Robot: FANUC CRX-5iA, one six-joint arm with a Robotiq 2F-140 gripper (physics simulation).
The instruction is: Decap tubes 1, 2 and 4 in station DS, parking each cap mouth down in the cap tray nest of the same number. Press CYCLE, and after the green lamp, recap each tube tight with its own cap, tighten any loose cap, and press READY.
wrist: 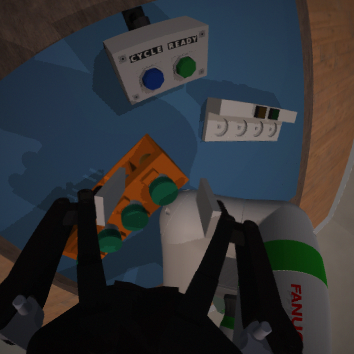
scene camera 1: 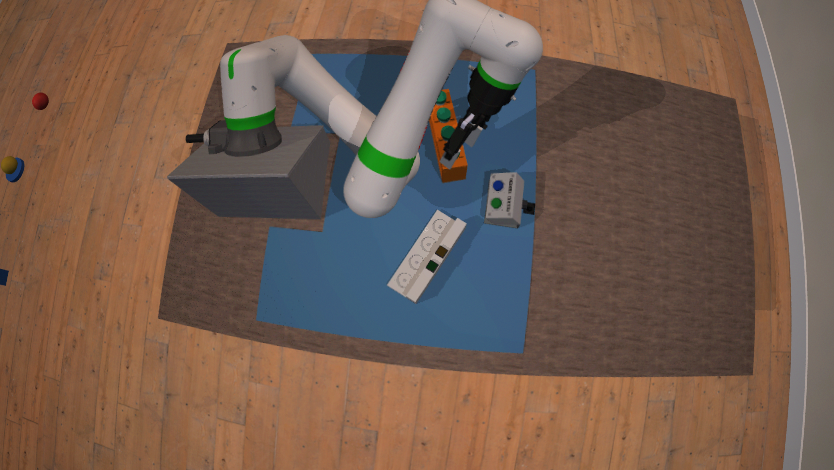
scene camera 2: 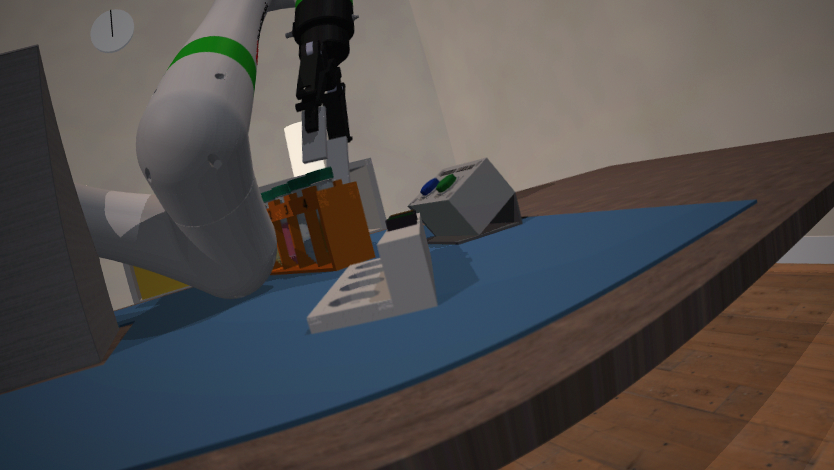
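Seen in the pictures: gripper, fingertip midpoint: [wrist: 161, 183] [scene camera 1: 456, 153] [scene camera 2: 327, 174]; arm's base at its link origin: [scene camera 1: 252, 145].
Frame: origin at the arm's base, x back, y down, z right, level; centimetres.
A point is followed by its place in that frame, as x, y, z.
The orange rack [scene camera 1: 454, 173] {-48.0, 13.7, 1.0} [scene camera 2: 350, 224] {-48.6, 14.4, 0.9} [wrist: 170, 167] {-48.4, 9.6, 0.3} holds upright tubes with green caps; labels 3 and 4 show on its side. Green caps [scene camera 1: 443, 114] [scene camera 2: 318, 175] {-46.6, 7.7, -0.5} [wrist: 163, 190] {-47.8, 7.0, -2.0} sit along its top; three show in the wrist view. A pink-filled tube [scene camera 2: 289, 241] {-43.7, 14.9, -11.3} shows inside. My gripper [scene camera 1: 459, 150] {-48.3, 7.8, -1.8} [scene camera 2: 326, 156] {-48.3, 7.8, -1.8} [wrist: 161, 183] {-48.3, 7.8, -1.8} is open and empty above the rack's end near label 4, turned at an angle to its row; it partly hides the end cap in scene camera 1. The white cap tray [scene camera 1: 416, 290] {-40.5, 14.6, 29.5} [scene camera 2: 405, 268] {-39.3, 16.4, 31.6} [wrist: 225, 107] {-49.6, 14.6, 13.4} shows four empty round nests.
The grey control box [scene camera 1: 503, 220] {-60.1, 14.0, 12.1} [scene camera 2: 461, 204] {-57.2, 15.1, 11.8} [wrist: 170, 60] {-59.6, 12.3, 6.7} has a blue CYCLE button [scene camera 1: 497, 185] {-58.4, 12.2, 4.0} [wrist: 153, 79] {-58.5, 12.1, 3.8} and a green READY button [scene camera 1: 496, 203] {-58.1, 12.0, 8.6} [wrist: 186, 67] {-58.1, 12.1, 8.2}. The tray's amber lamp [scene camera 1: 441, 251] {-45.7, 13.7, 20.3} and green lamp [scene camera 1: 431, 266] {-43.6, 13.7, 23.9} look dark. My arm's elbow hangs left of the rack.
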